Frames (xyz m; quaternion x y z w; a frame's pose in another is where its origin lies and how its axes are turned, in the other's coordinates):
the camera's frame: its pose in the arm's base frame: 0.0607 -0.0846 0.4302 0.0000 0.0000 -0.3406 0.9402
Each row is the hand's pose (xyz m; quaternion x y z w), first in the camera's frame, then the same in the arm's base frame.
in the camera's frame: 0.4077 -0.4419 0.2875 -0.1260 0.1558 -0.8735 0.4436
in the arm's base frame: 0.0908 -0.6851 0.7177 -0.0654 0.1894 -0.9724 0.1196
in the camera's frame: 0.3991 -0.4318 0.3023 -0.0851 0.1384 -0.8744 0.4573
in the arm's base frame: 0.0906 -0.6718 0.7325 -0.0329 0.1591 -0.9778 0.1321
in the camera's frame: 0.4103 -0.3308 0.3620 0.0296 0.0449 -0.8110 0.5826
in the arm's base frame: 0.1639 -0.6014 0.7922 0.0431 0.0321 -0.9609 0.2715
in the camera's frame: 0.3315 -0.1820 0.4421 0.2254 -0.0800 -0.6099 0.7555
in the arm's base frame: 0.1987 -0.4367 0.8723 0.1847 -0.1520 -0.8308 0.5026
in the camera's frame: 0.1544 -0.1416 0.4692 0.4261 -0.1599 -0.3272 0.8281
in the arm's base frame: 0.0886 -0.2922 0.8994 0.3462 -0.2955 -0.5897 0.6672
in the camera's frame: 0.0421 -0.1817 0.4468 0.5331 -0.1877 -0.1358 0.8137
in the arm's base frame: -0.0233 -0.2511 0.8770 0.4373 -0.3581 -0.4048 0.7188
